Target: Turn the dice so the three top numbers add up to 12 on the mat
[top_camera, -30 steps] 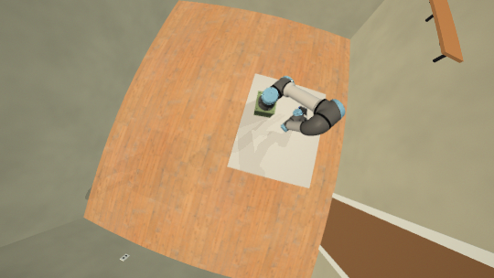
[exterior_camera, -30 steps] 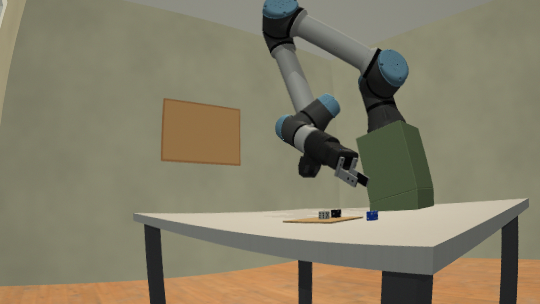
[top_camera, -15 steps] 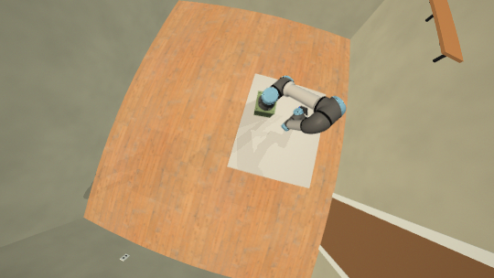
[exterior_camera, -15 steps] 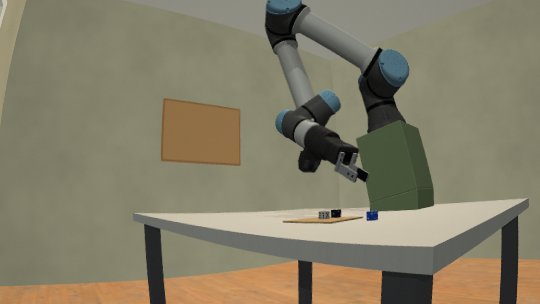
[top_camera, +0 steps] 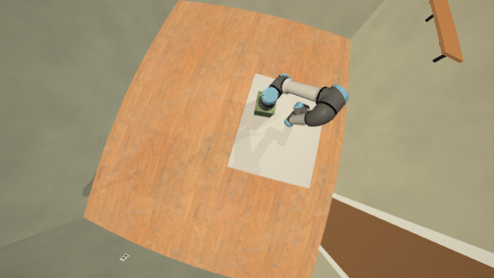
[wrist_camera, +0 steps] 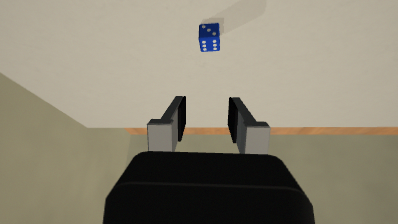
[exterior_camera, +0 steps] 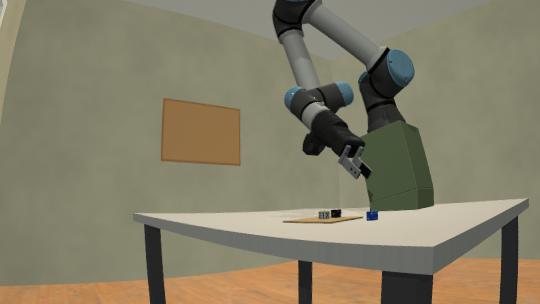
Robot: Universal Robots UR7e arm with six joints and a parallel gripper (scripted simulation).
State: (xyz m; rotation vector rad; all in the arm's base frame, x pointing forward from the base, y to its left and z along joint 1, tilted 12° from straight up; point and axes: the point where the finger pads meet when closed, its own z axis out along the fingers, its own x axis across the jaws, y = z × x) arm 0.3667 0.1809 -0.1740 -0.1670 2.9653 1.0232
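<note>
Right now the blue die is 3 cm to the left of my hand and 10 cm below it. Also, from my hand: black die 1 cm behind, 11 cm to the right, 10 cm below; then white die 4 cm ahead, 9 cm to the right, 10 cm below; then tan mat 4 cm ahead, 9 cm to the right, 11 cm below.
</note>
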